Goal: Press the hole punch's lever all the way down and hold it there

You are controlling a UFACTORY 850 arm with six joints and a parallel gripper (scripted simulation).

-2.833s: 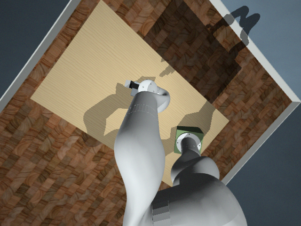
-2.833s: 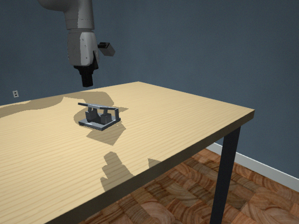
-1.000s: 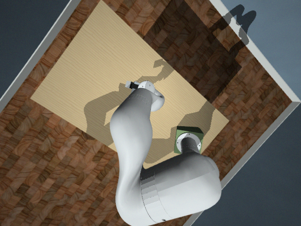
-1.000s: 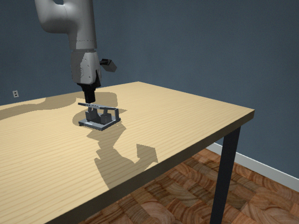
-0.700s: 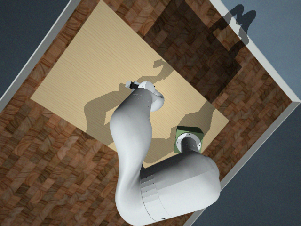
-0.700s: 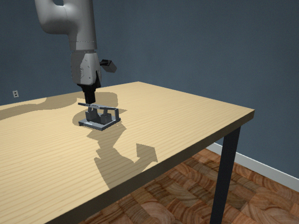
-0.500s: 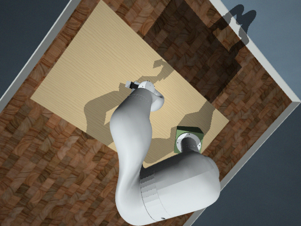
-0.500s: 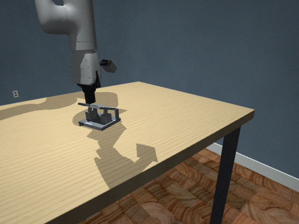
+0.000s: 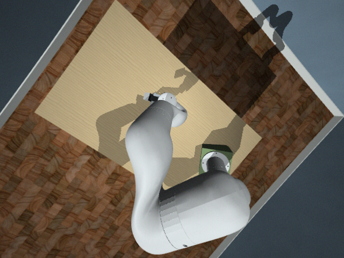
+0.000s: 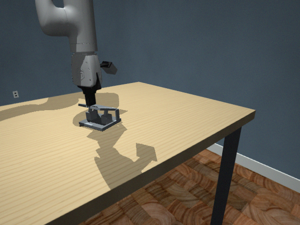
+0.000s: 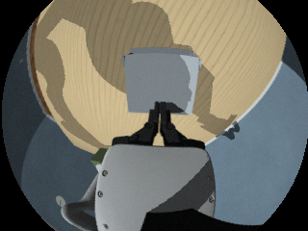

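The flat lever is 5 cm below my hand, 3 cm ahead of it and 2 cm to the left of it. Also, from my hand: grey hole punch (7 cm below, 3 cm ahead, 2 cm to the left).
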